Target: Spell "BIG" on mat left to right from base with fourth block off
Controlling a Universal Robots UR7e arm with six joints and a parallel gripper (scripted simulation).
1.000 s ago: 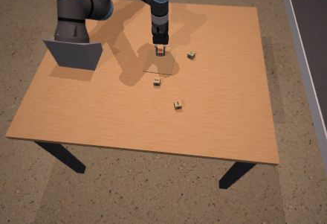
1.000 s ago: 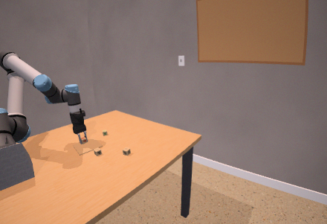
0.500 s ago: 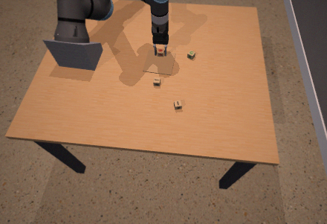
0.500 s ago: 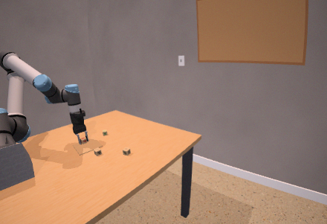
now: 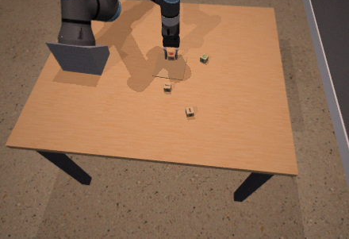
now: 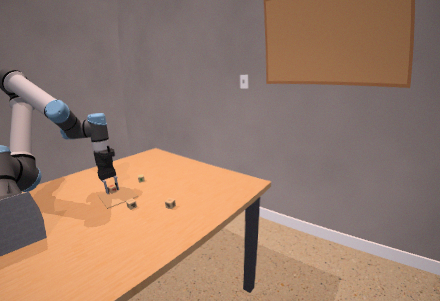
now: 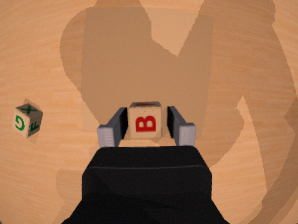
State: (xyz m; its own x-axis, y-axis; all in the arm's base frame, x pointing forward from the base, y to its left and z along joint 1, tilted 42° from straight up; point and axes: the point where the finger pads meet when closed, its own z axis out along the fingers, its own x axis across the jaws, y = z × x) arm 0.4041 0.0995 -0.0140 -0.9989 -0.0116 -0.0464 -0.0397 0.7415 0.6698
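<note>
The B block is right at my hand. Also, from my hand: tan mat (50 mm to the right, 20 mm below).
</note>
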